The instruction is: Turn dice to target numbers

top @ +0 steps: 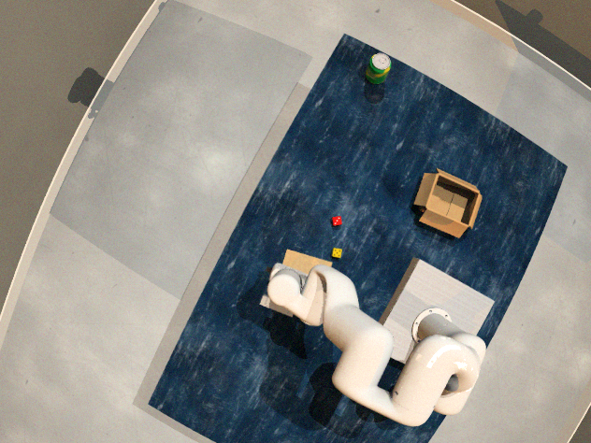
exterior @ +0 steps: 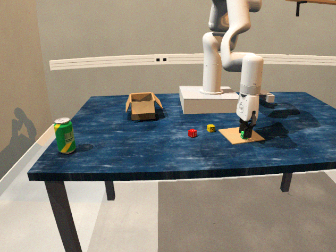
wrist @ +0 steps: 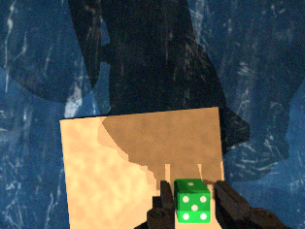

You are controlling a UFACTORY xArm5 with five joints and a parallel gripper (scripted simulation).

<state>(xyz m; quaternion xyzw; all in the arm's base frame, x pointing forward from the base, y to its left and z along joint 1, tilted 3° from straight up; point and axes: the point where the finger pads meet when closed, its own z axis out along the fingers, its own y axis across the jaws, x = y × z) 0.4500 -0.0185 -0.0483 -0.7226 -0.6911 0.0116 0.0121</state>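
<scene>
My gripper is now 2 cm above the green die. From my hand the other things lie so: red die (19 cm to the right, 8 cm behind, 2 cm below); then mat (4 cm behind, 3 cm below); then yellow die (11 cm behind, 10 cm to the right, 2 cm below).
</scene>
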